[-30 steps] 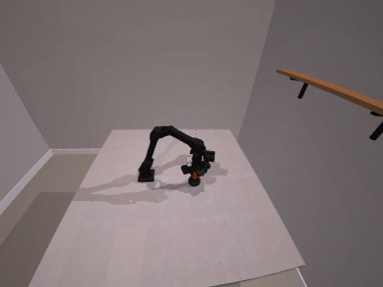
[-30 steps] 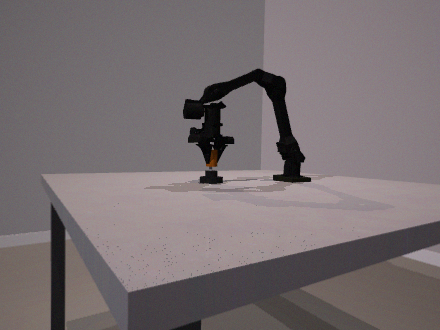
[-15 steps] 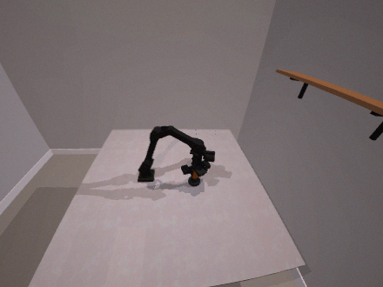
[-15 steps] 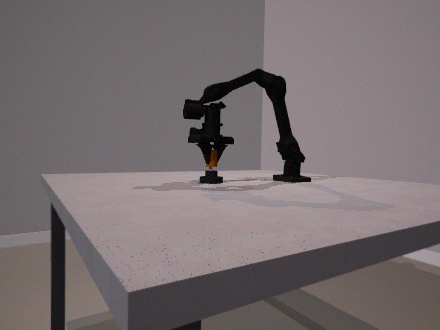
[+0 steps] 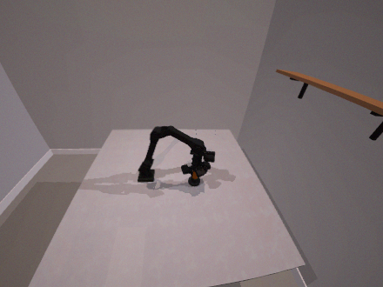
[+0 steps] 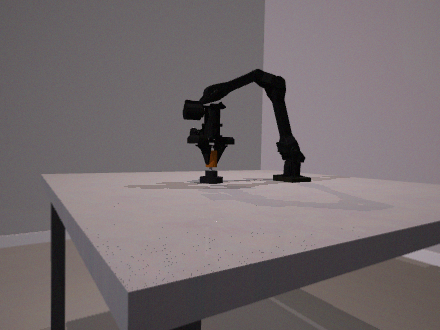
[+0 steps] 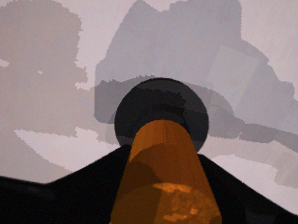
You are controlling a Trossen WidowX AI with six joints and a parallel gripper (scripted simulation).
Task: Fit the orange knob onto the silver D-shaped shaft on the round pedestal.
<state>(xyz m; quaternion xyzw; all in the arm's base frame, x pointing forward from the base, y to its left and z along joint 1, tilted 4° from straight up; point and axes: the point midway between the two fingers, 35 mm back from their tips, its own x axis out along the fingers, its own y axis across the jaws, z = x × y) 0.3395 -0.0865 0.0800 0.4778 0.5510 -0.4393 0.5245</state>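
Now: gripper tip 4 cm above the black pedestal. The rest, counted from my gripper tip: orange knob 3 cm above.
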